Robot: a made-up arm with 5 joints.
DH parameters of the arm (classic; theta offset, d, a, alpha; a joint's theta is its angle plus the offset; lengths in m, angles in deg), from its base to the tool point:
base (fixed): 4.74 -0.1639 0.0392 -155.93
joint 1: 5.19 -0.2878 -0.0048 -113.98
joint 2: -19.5 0 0.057 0
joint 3: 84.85 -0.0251 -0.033 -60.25
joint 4: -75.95 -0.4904 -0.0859 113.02
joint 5: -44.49 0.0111 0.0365 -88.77
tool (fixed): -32.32 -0.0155 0 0
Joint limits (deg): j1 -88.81..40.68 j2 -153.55..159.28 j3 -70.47..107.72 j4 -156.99..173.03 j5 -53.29..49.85
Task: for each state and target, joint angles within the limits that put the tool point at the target. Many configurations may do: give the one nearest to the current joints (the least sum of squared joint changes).
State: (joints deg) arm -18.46 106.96 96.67 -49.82 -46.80
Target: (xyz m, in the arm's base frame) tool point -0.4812 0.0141 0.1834
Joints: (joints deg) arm -29.58 88.75 95.31 -56.32 -49.20
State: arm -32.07 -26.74 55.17 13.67 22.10
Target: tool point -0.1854 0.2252 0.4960
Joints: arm -56.49 23.49 72.07 16.93 7.31
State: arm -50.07 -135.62 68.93 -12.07 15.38
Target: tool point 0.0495 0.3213 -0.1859
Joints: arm -54.31 -125.41 107.72 -21.70 46.87
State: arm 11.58 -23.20 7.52 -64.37 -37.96
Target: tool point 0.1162 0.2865 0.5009
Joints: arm -25.89 18.36 58.02 -71.66 -43.67
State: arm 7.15 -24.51 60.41 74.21 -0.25
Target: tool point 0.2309 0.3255 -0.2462
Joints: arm -34.24 -56.89 44.48 65.88 12.54
